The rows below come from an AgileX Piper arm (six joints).
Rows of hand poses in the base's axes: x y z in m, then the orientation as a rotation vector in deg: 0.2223 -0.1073 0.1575 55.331 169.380 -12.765; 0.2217 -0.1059 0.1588 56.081 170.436 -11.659; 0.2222 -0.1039 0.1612 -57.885 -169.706 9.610; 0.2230 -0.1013 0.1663 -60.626 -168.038 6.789; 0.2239 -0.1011 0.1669 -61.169 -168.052 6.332; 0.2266 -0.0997 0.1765 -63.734 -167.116 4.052; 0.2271 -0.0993 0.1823 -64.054 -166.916 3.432; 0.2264 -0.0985 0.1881 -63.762 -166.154 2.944; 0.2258 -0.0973 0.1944 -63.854 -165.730 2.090; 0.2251 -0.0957 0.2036 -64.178 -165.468 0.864; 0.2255 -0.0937 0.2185 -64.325 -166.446 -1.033; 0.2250 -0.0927 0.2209 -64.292 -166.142 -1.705; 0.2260 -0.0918 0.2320 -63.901 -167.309 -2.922; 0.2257 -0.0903 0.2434 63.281 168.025 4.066; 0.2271 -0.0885 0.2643 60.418 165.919 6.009; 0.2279 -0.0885 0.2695 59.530 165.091 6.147; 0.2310 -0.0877 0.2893 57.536 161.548 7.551; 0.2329 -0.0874 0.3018 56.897 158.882 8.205
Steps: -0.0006 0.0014 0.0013 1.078 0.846 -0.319; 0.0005 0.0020 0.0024 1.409 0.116 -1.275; 0.0008 0.0026 0.0051 1.901 0.076 -2.055; 0.0009 0.0002 0.0006 0.211 -0.282 -0.320; 0.0027 0.0014 0.0096 1.351 -0.507 -1.763; 0.0005 0.0004 0.0058 0.396 -0.066 -0.243; -0.0007 0.0008 0.0058 0.579 0.661 -0.019; -0.0006 0.0012 0.0063 0.641 0.152 -0.169; -0.0007 0.0016 0.0092 0.781 -0.157 -0.274; 0.0004 0.0020 0.0149 0.792 -1.343 0.117; -0.0005 0.0010 0.0024 0.508 0.115 -0.055; 0.0010 0.0009 0.0111 0.378 -1.186 0.481; -0.0003 0.0015 0.0114 0.219 -1.470 0.506; 0.0014 0.0018 0.0209 0.179 -3.210 1.194; 0.0008 0.0000 0.0052 -0.275 -1.057 0.326; 0.0031 0.0008 0.0198 -0.395 -4.072 0.349; 0.0019 0.0003 0.0125 -0.396 -2.707 -0.277
